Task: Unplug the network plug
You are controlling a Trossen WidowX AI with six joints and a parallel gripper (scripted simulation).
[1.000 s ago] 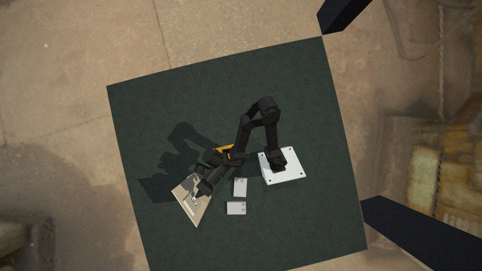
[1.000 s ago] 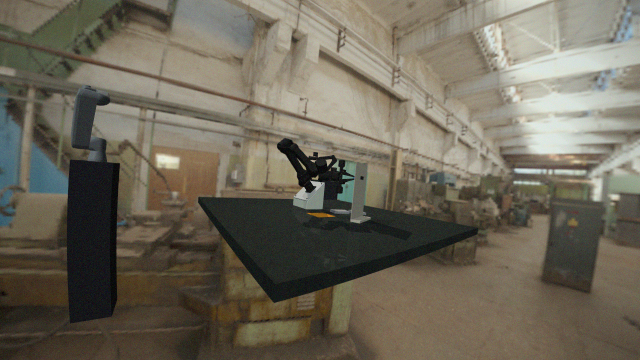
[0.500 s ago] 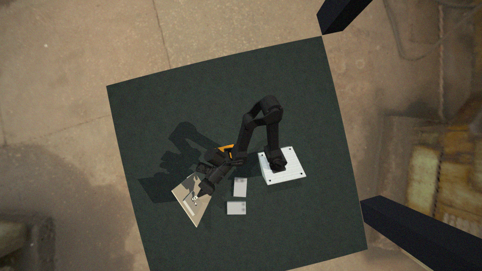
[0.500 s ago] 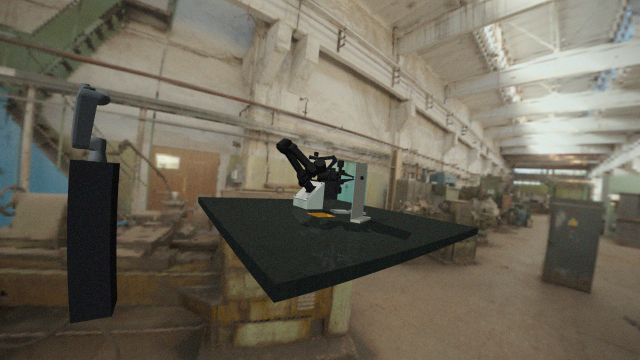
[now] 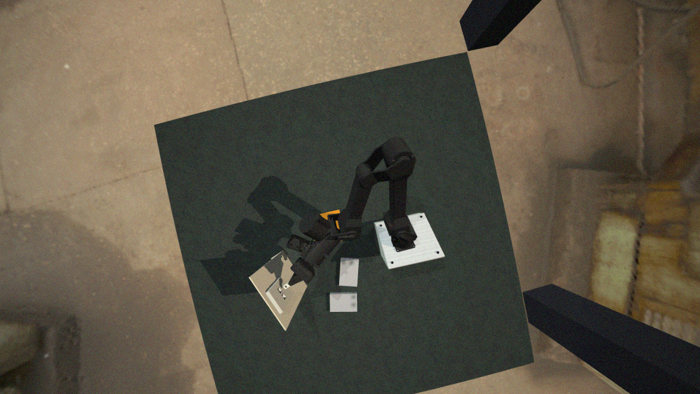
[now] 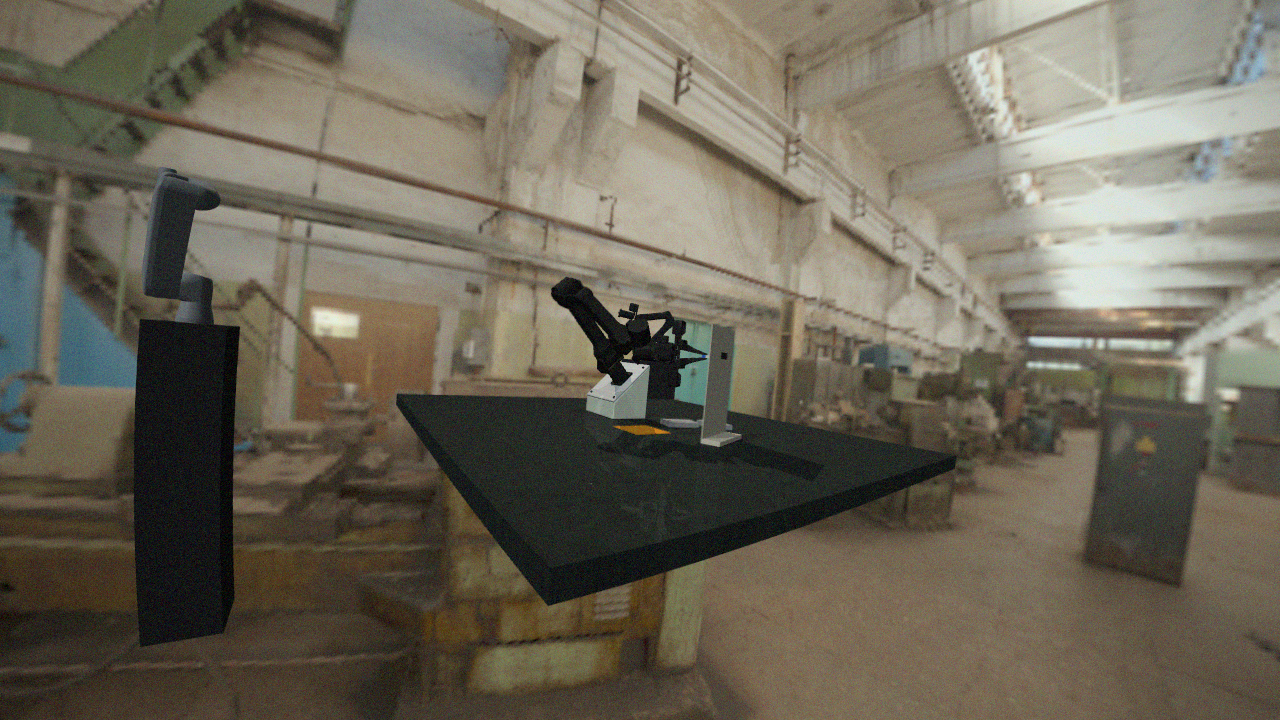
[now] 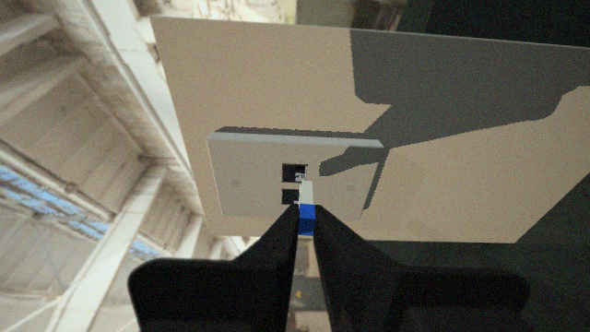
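My gripper tip is 120 mm past the orange marked square, 110 mm to the left of it and 220 mm above it. From my gripper tip the other things lie so: upright panel 50 mm ahead, 20 mm to the left, 80 mm below; then network plug 10 mm ahead.
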